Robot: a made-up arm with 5 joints. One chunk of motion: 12 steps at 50 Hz.
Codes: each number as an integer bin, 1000 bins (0 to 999) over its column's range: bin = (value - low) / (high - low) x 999, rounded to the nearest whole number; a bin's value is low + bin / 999 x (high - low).
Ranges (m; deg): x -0.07..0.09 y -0.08..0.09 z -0.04..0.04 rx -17..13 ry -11..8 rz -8..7
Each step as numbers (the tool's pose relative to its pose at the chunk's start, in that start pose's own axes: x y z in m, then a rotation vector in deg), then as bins.
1 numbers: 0.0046 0.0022 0.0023 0.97 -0.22 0.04
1 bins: 466 483 528 598 567 535
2 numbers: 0.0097 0.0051 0.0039 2.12 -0.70 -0.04
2 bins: 498 500 548 637 542 530
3 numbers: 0.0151 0.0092 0.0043 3.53 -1.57 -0.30
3 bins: 531 524 553 684 496 513
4 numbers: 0.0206 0.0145 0.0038 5.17 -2.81 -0.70
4 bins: 566 555 547 738 431 486
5 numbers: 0.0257 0.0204 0.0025 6.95 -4.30 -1.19
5 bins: 598 590 531 798 352 454
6 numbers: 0.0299 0.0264 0.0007 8.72 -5.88 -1.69
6 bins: 624 625 508 856 269 420
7 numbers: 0.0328 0.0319 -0.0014 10.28 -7.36 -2.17
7 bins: 642 658 482 908 191 388
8 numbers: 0.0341 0.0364 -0.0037 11.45 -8.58 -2.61
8 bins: 650 684 453 947 127 359
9 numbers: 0.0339 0.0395 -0.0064 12.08 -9.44 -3.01
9 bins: 649 702 420 968 82 332
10 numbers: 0.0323 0.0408 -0.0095 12.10 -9.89 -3.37
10 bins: 639 710 381 969 58 308
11 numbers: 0.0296 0.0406 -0.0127 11.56 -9.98 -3.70
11 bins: 622 709 341 951 54 286
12 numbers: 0.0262 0.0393 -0.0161 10.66 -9.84 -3.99
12 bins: 601 701 298 921 61 267
